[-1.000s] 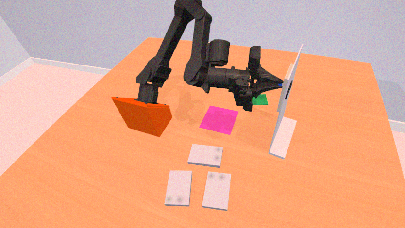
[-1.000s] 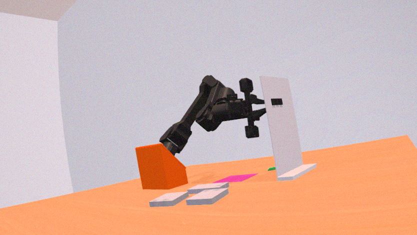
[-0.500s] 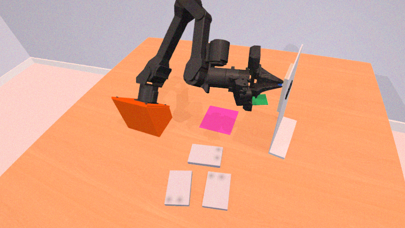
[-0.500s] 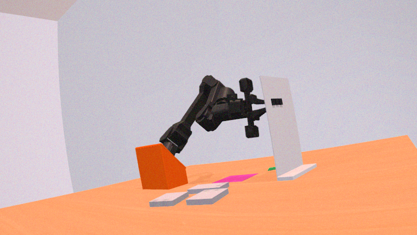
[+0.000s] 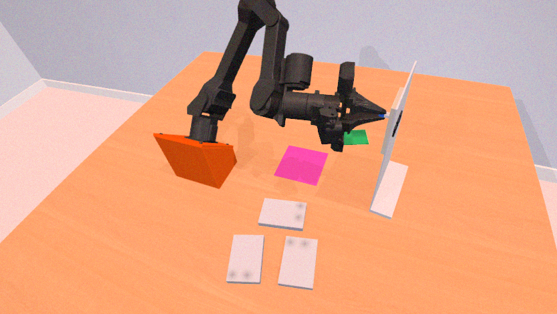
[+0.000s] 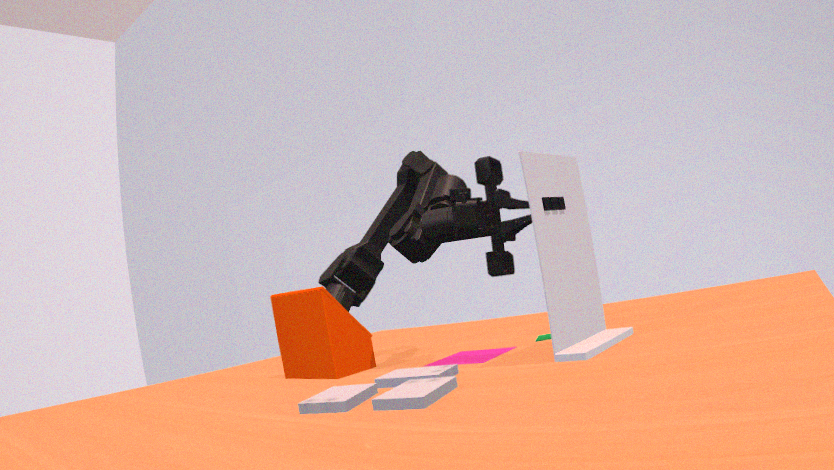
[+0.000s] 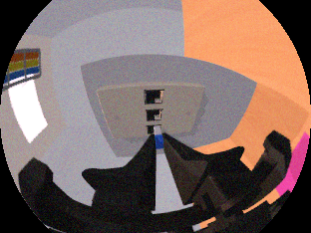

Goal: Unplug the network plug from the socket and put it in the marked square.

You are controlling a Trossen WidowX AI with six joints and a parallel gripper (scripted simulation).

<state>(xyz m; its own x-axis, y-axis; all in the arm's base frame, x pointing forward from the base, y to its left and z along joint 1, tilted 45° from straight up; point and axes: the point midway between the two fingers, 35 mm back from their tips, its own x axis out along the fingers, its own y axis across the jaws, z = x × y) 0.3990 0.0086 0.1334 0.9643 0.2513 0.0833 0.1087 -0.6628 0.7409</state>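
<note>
Now: the magenta square 220 mm below my gripper tip, 190 mm behind it and 10 mm to the right of it. Also, from my gripper tip: upright white panel (80 mm below, 30 mm ahead, 10 mm to the right); network plug (10 mm ahead).
</note>
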